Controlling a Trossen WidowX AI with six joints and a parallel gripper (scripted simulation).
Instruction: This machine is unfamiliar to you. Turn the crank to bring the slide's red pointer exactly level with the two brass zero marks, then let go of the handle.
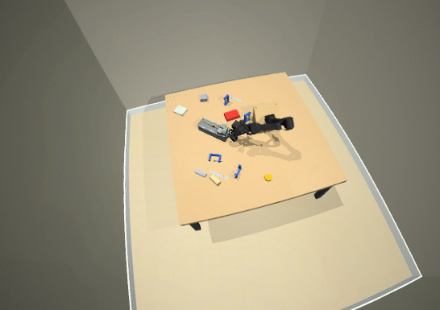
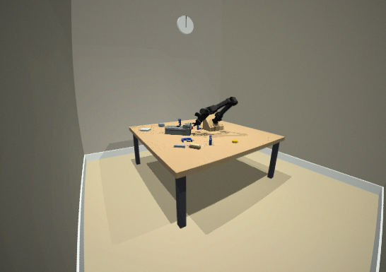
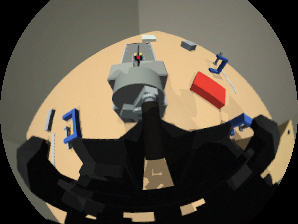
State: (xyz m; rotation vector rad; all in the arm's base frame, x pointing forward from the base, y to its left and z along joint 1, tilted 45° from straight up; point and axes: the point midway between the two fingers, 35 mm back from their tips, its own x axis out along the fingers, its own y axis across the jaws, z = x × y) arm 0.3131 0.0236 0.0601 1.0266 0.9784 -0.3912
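Now: gripper tip 10 mm past the dark crank handle, 10 mm to the right of it and 30 mm below it. From my gripper tip the other things lie so: red pointer: 120 mm ahead, 90 mm to the right, 10 mm below; then tan block: 210 mm ahead, 330 mm to the left, 70 mm below; then yellow disc: 170 mm behind, 420 mm to the left, 80 mm below.
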